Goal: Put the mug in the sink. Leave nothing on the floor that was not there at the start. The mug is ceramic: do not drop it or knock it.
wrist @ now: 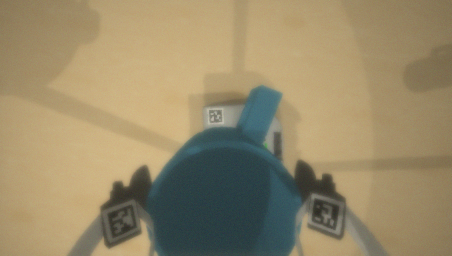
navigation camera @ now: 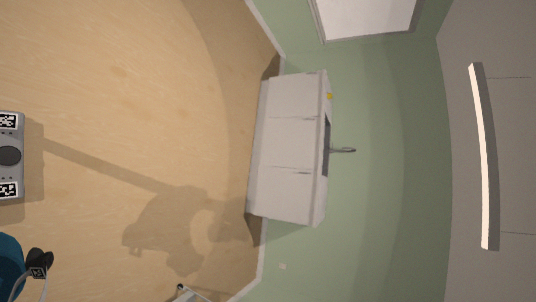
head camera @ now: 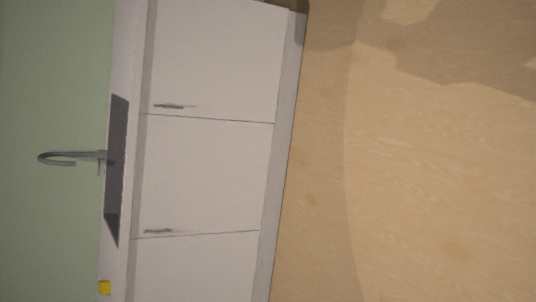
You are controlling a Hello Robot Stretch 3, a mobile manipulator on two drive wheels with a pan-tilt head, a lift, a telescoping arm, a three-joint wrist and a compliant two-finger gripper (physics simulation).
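Frame: origin at the robot's base, x ahead, y down, z left, level; millimetres.
Where they show: gripper, fingertip midpoint: (wrist: 223, 180); robot's base, link origin: (navigation camera: 7, 153).
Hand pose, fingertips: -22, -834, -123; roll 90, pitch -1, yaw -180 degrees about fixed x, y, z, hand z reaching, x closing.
Observation:
Each offset is from my fingertips to the top centre of the thing, as dx, dy, dz. "pt": to the spot under its first point.
The blue mug {-7, -53, -12} (wrist: 220, 200) (navigation camera: 10, 265) is between the two fingertips of my gripper (wrist: 223, 180), which press on its left and right sides in the wrist view. Its handle {pt -25, -39, -54} (wrist: 261, 114) points up and away in that view, and the floor lies far below. In the navigation camera view the mug is at the lower left, with one black fingertip beside it. The sink (head camera: 116, 160) (navigation camera: 327, 145) is a dark basin in the white counter, across the floor from the robot, with a grey faucet (head camera: 75, 156) (navigation camera: 342, 149) behind it. The basin's bottom is hidden.
A yellow block (head camera: 104, 287) (navigation camera: 329, 95) stands on the counter beside the sink. White cabinets (head camera: 205, 170) (navigation camera: 287, 145) with handles form the counter front. The robot's base (navigation camera: 15, 130) (wrist: 230, 116) is below. Part of a wheeled cart (navigation camera: 186, 296) shows at the navigation view's bottom edge.

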